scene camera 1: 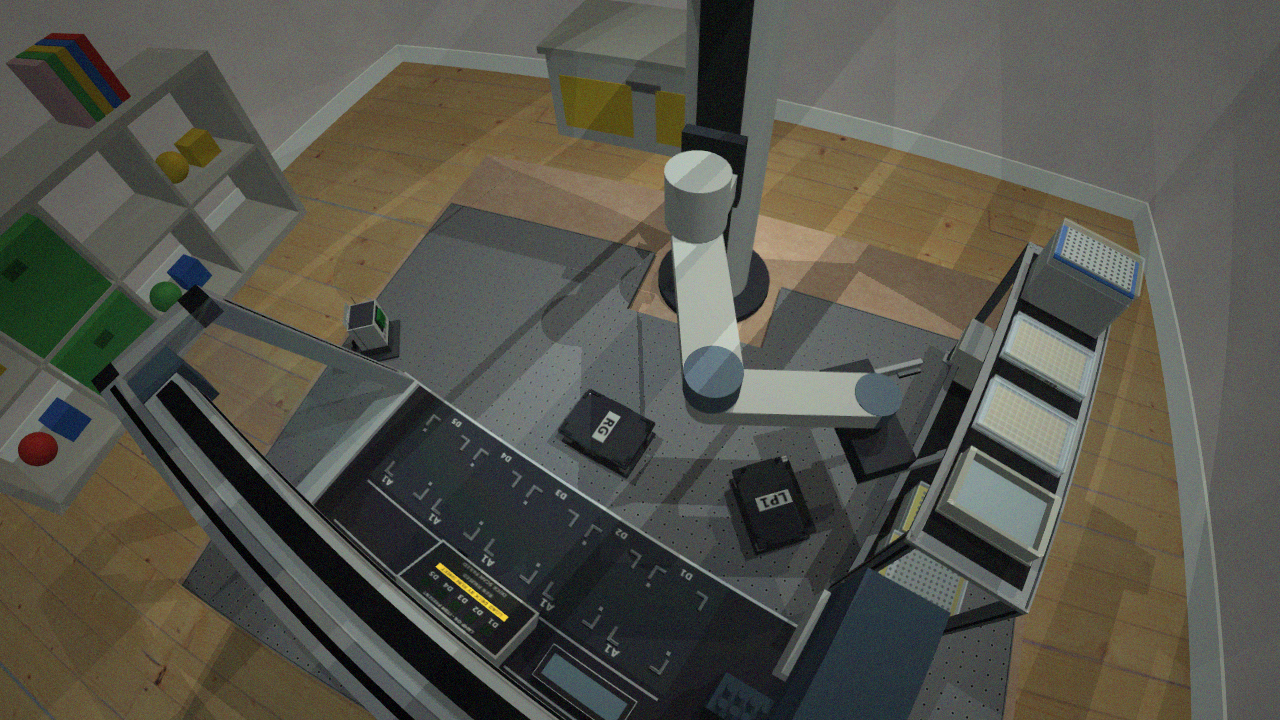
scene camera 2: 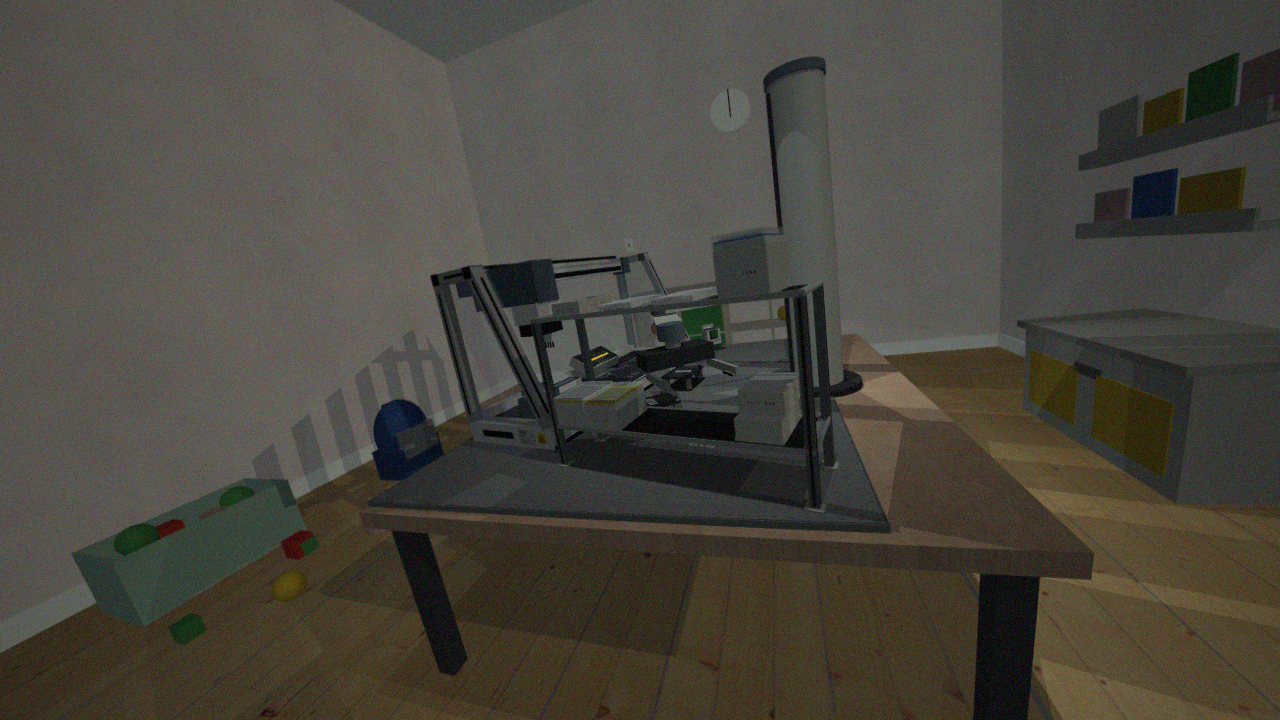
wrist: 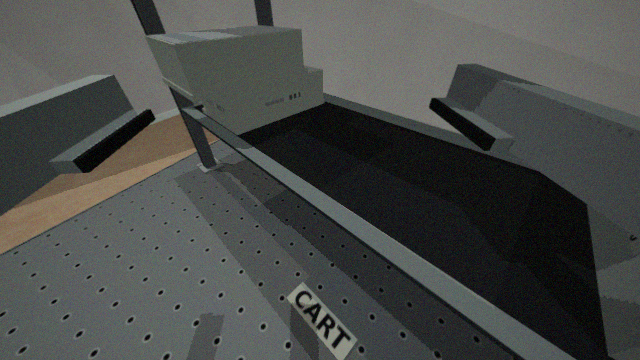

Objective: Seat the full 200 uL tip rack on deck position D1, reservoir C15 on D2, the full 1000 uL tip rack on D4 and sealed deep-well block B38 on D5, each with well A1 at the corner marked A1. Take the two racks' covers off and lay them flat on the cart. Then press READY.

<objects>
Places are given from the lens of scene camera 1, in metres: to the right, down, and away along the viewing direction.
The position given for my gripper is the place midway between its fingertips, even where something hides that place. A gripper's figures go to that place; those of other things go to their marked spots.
my gripper [scene camera 1: 941, 404]: 0.50, 0.07, 0.88
pale reservoir [scene camera 1: 997, 504]: 0.42, 0.17, 0.59
cart frame post [scene camera 1: 996, 608]: 0.42, 0.29, 0.58
perforated grey shelf [scene camera 1: 509, 321]: -0.28, -0.08, 1.21
The marked spots on the cart frame post and the perforated grey shelf are 1.02 m apart.
</objects>
